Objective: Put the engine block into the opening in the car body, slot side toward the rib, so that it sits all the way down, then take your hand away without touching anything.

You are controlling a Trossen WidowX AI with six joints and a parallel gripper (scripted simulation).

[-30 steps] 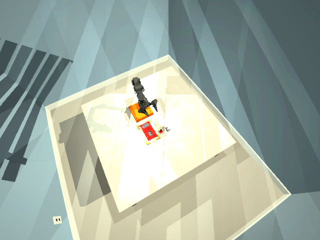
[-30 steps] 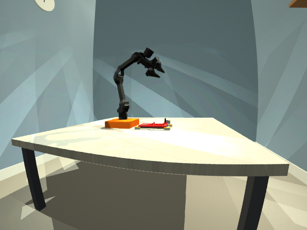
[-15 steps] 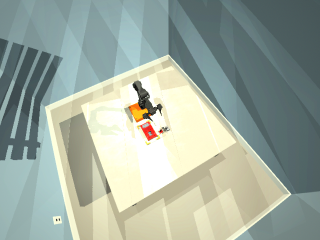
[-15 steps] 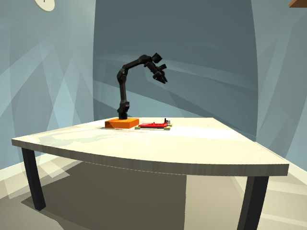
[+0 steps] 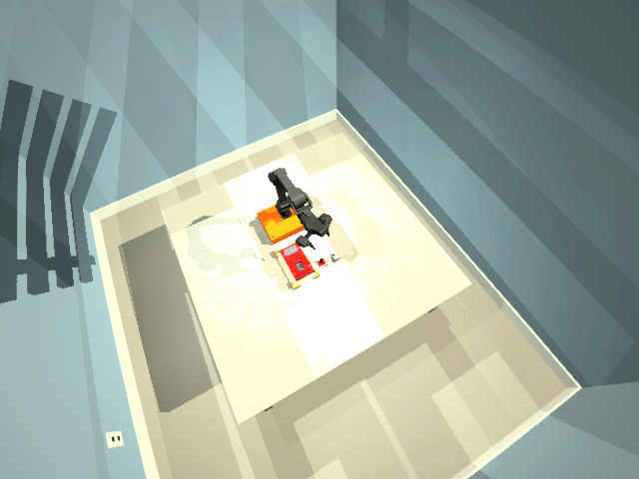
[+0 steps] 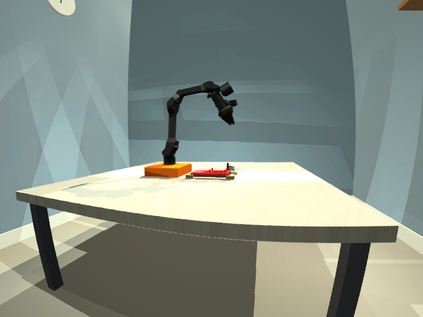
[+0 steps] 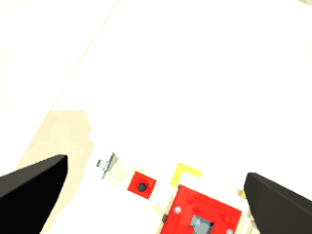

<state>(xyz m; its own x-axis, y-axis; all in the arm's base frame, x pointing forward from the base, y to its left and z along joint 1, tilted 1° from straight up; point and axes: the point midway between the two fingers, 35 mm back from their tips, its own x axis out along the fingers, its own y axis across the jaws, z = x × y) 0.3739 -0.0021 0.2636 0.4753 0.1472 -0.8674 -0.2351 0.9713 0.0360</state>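
My gripper tip is now 2 cm past the engine block, 8 cm to the right of it and 26 cm above it. Round my gripper tip: pale base plate 10 cm behind, 9 cm to the right, 27 cm below.
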